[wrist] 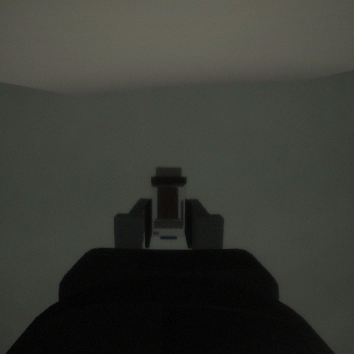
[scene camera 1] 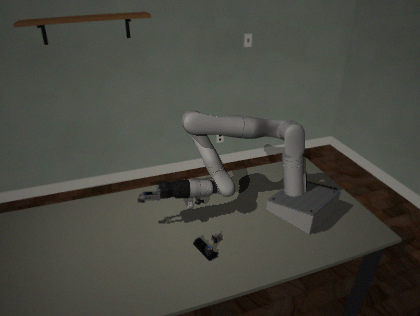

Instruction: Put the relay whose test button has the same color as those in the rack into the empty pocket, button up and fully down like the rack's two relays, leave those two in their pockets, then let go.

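Where they show: gripper, fingertip midpoint: [wrist: 167, 215] [scene camera 1: 143, 196]; arm's base at its link origin: [scene camera 1: 294, 191].
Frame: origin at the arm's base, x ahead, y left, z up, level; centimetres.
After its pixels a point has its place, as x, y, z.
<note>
My gripper [scene camera 1: 145, 196] @[67.1, 5.8, 9.4] [wrist: 167, 215] @[67.1, 5.8, 9.4] is shut on a relay [wrist: 168, 202] @[66.3, 5.8, 8.3]. The relay has a clear case, a brown inside, a dark flange at its far end and a blue mark at its near end. The gripper points level to the left, above the table and far behind and left of the rack. The black rack [scene camera 1: 201, 245] @[46.0, 21.9, -4.9] lies on the table in scene camera 1. A relay with a blue spot [scene camera 1: 209, 247] @[43.4, 26.0, -2.3] shows in the rack; its pockets are too small and dark to tell apart. The rack does not show in the wrist view.
A loose relay [scene camera 1: 217, 237] @[39.1, 18.6, -4.8] stands close beside the rack. Another small relay [scene camera 1: 200, 201] @[43.1, -6.2, -5.1] lies under the forearm, partly in shadow. The arm's base [scene camera 1: 302, 207] @[2.3, 14.2, 2.2] stands at the right of the table [scene camera 1: 90, 260] @[88.6, 22.0, -7.0]. A wall shelf [scene camera 1: 85, 20] is at the upper left.
</note>
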